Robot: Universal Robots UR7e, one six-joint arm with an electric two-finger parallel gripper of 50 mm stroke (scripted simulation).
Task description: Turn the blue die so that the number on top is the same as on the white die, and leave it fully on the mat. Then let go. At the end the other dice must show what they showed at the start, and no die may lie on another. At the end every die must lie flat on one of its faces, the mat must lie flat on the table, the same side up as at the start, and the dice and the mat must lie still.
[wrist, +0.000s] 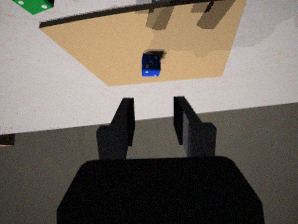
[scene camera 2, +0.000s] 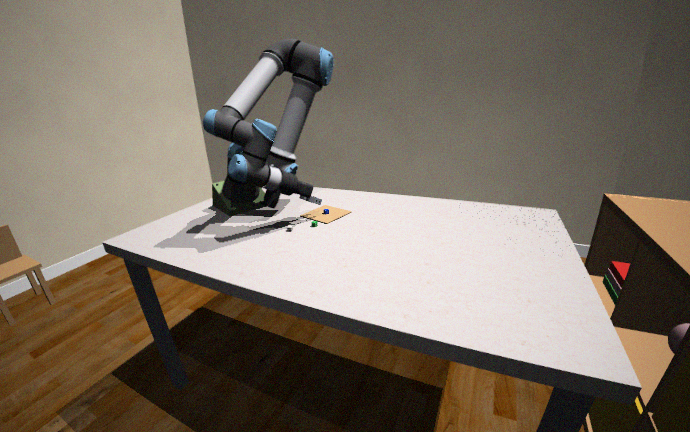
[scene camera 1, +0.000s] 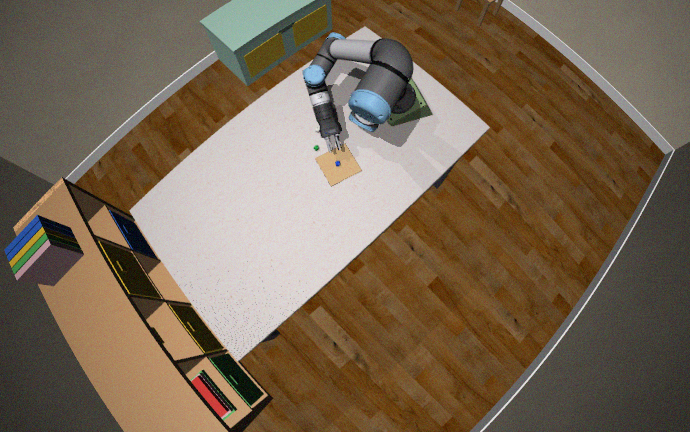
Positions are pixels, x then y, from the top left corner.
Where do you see a tan mat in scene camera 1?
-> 348, 167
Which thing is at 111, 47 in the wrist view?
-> A tan mat.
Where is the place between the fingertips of my gripper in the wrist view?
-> At 153, 111
